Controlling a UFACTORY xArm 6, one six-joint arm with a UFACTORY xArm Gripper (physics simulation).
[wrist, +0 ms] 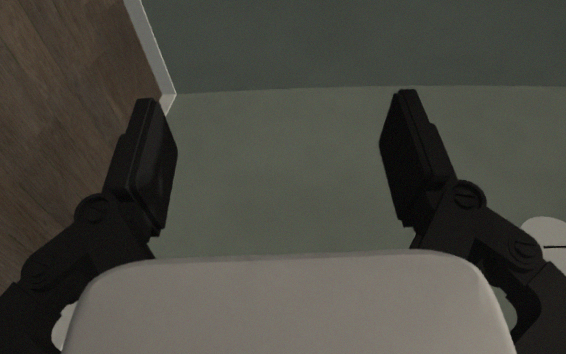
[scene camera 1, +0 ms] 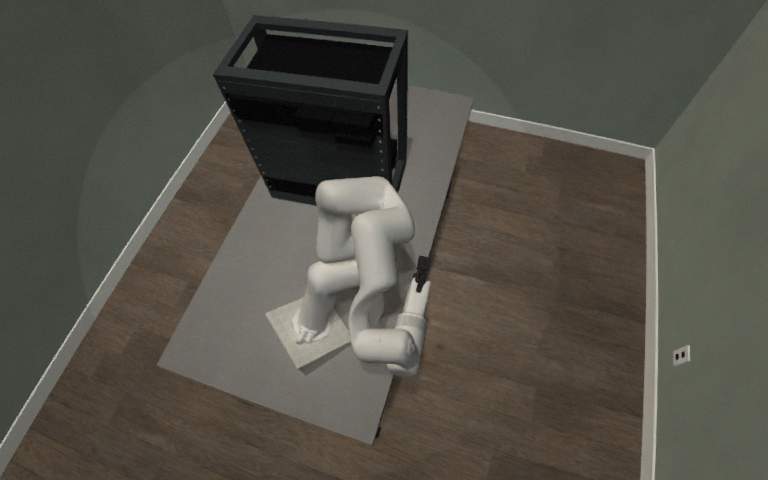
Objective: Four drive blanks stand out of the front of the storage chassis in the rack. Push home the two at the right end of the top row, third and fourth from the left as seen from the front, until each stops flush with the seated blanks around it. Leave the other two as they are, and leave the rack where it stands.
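Places are measured from the arm's base along level axes (x back, y down, z right), in centimetres.
Pixels of known places: gripper, fingertip midpoint: (wrist: pixel 277 119) (scene camera 1: pixel 422 266); arm's base, link origin: (scene camera 1: pixel 311 324).
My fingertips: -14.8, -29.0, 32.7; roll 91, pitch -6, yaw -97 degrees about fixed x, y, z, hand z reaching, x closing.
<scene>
Ahead of a thing's pixels: the offset from my fingertips to its top centre, as dx, dy, dz. "spot": to the spot under its first point.
The dark rack (scene camera 1: pixel 300 83) stands upright at the back of the grey platform in the scene view. In its shaded upper front, dark blocky shapes @(-34.9, -18.9, -25.8) (scene camera 1: pixel 352 122) stand out toward the right end, with another dark block @(spot: -29.2, -13.0, -25.7) (scene camera 1: pixel 353 138) just below them. Single blanks and how far each stands out are too dark to tell. My gripper (scene camera 1: pixel 423 261) (wrist: pixel 277 119) is open and empty, over the platform's right edge, well in front of the rack and apart from it. Its fingers stand wide in the wrist view, with wall behind them. The rack and blanks do not show in the wrist view.
The white arm (scene camera 1: pixel 376 249) is folded over the grey platform (scene camera 1: pixel 237 294), with its upper bend near the rack's lower front. Its base stands on a pale square plate (scene camera 1: pixel 283 328). Wooden floor (scene camera 1: pixel 538 283) (wrist: pixel 55 100) and green walls (scene camera 1: pixel 713 237) (wrist: pixel 280 175) surround this.
</scene>
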